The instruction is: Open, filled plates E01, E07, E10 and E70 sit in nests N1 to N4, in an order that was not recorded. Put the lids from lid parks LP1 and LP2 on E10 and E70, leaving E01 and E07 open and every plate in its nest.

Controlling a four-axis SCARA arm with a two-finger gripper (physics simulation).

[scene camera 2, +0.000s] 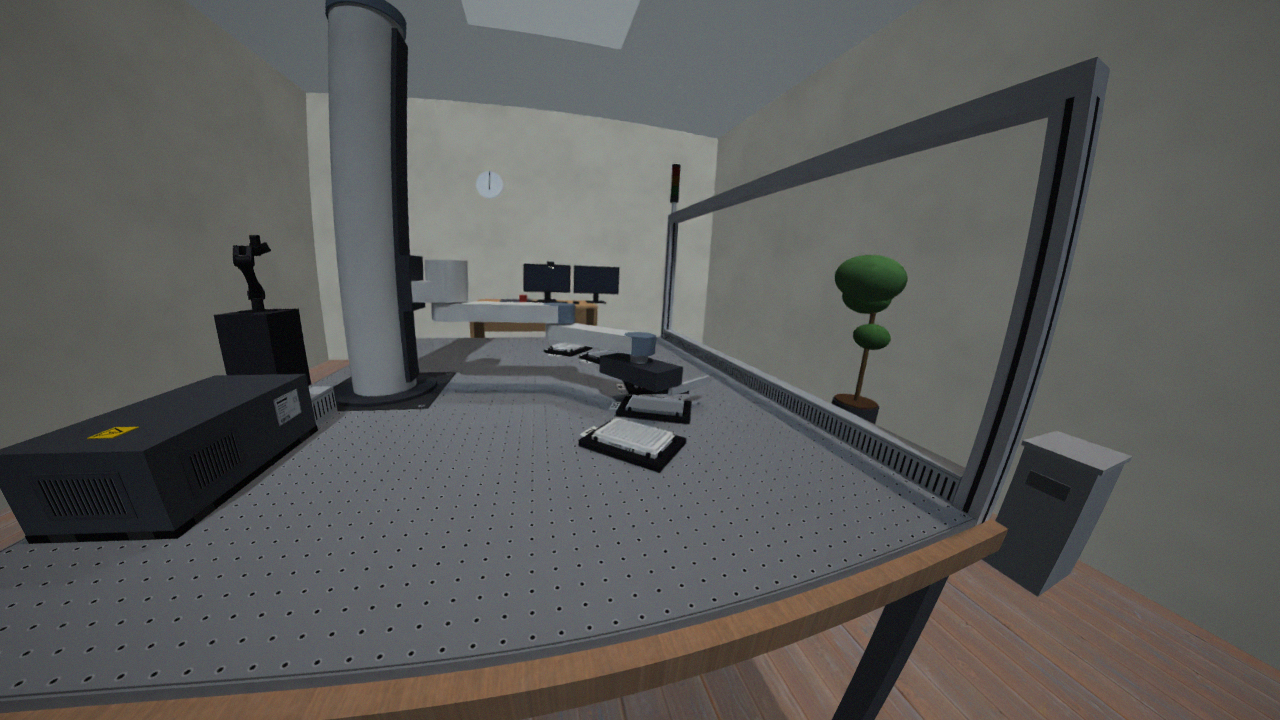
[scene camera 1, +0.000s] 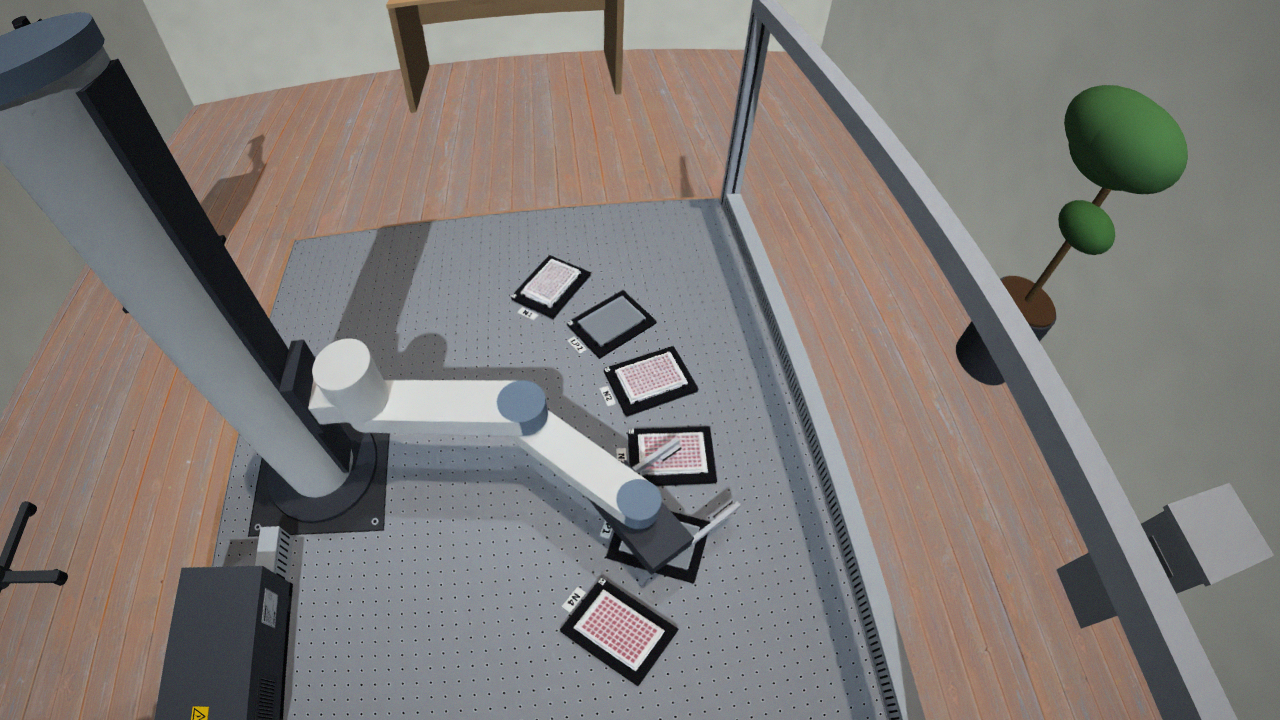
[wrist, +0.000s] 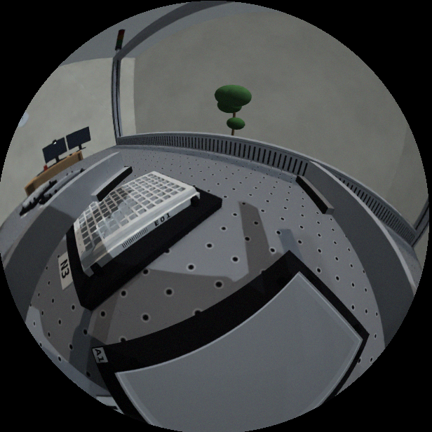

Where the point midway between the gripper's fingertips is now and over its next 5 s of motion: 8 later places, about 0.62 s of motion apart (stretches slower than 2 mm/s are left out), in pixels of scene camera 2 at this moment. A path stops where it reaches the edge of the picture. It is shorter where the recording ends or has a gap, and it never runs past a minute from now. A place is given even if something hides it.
The gripper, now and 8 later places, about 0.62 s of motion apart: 681, 371; 683, 349; 676, 344; 666, 339; 669, 340; 673, 332; 674, 333; 673, 338; 671, 347
